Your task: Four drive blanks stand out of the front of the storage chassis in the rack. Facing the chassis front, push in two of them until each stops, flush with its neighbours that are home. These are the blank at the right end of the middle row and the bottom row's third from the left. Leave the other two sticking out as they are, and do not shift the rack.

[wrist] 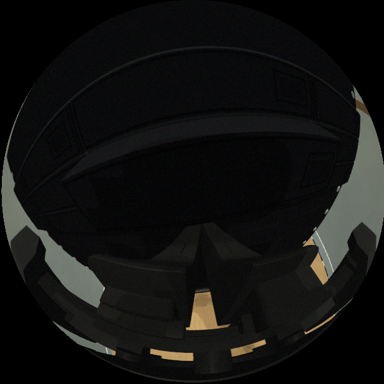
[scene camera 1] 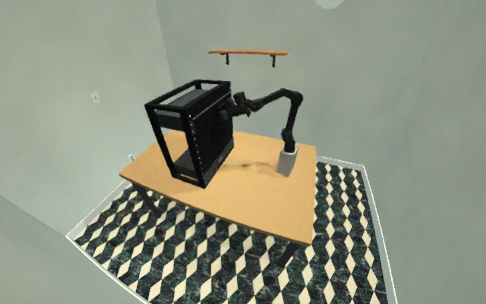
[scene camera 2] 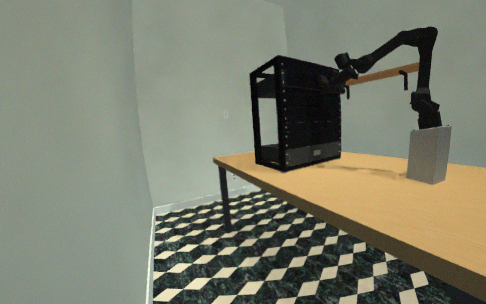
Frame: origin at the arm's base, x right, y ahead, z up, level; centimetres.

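Where they show: gripper, between the fingertips: [scene camera 1: 218, 115] [scene camera 2: 320, 93]; arm's base, origin of its link: [scene camera 1: 290, 150] [scene camera 2: 431, 128].
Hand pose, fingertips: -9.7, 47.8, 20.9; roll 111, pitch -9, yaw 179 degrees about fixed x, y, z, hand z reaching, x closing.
Note:
Each offset is from my fingertips to the centre of the thing, as dx, dy, dz. Level surfaces: height alone.
The black rack @[-5.1, +13.8, -12.4] [scene camera 1: 195, 150] [scene camera 2: 281, 115] stands upright on the table. The storage chassis front is very dark; its rows are hard to tell apart in the scene views. In the wrist view one wide drive blank [wrist: 200, 180] stands out, its paler top face showing. Another blank [wrist: 200, 85] lies above it, behind its front face. I cannot tell which row or column they are in. My gripper [scene camera 1: 226, 110] [scene camera 2: 323, 83] [wrist: 199, 222] is shut and empty, at the upper right part of the rack front, with its tips near the lower edge of the protruding blank. Whether they touch it is hidden in the dark.
The wooden table @[dz -41.8] [scene camera 1: 260, 200] [scene camera 2: 375, 195] bears the rack and the arm's grey base block [scene camera 1: 287, 162] [scene camera 2: 428, 155]. A grey panel @[-4.3, +0.4, -34.1] [scene camera 2: 302, 155] is low in the rack front. A wooden wall shelf [scene camera 1: 248, 52] [scene camera 2: 382, 75] hangs behind.

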